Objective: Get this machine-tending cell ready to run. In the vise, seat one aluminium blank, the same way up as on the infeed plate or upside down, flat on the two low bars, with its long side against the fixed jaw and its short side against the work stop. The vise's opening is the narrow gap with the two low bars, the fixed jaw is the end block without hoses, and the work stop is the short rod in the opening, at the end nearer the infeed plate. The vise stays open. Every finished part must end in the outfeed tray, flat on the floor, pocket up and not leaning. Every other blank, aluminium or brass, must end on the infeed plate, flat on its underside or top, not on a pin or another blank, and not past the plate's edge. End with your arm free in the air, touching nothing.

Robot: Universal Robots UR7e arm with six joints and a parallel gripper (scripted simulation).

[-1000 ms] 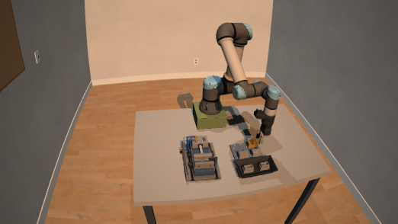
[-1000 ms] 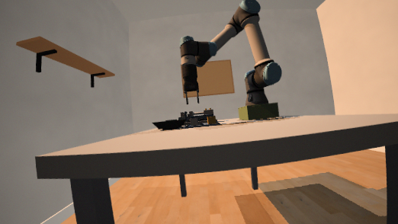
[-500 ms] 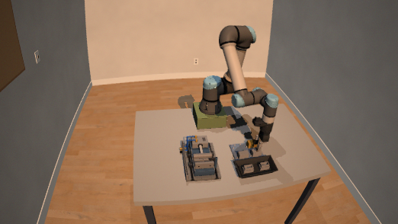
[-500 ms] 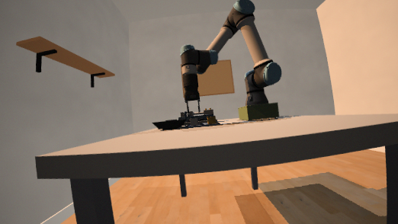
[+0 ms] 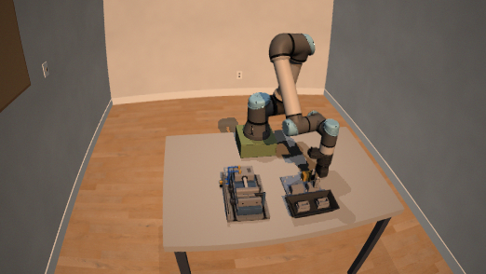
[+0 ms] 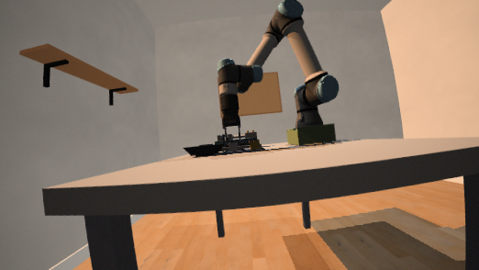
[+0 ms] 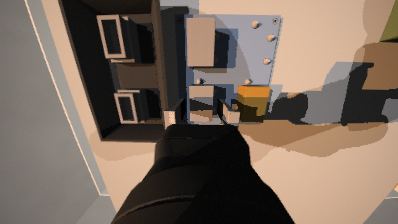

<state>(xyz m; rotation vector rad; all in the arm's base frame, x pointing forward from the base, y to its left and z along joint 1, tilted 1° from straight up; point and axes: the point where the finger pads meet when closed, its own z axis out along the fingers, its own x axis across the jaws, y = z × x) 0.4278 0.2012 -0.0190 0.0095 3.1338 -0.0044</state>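
The brass blank lies 9 cm behind my hand and 4 cm below it. Also, from my hand: vise: 34 cm to the right, 3 cm below, 1 cm behind.
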